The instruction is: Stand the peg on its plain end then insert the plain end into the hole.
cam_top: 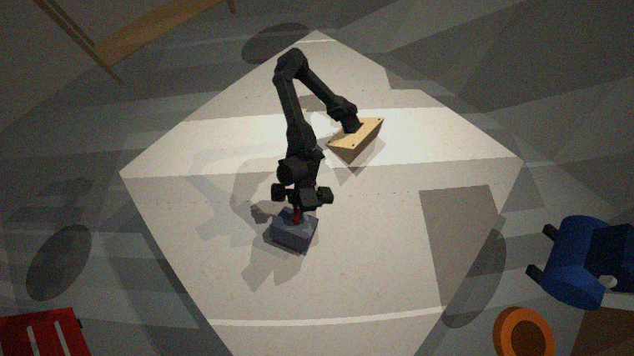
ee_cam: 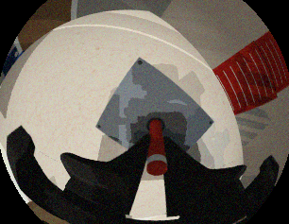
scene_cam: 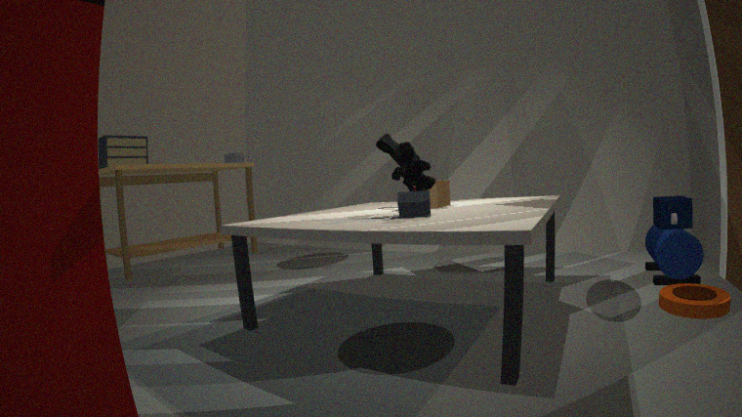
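Now: the sloped grey panel 40 mm below my gripper tip, 40 mm ahead of it and 10 mm to the left of it. Also, from my gripper tip: red peg: 10 mm behind, 10 mm above.
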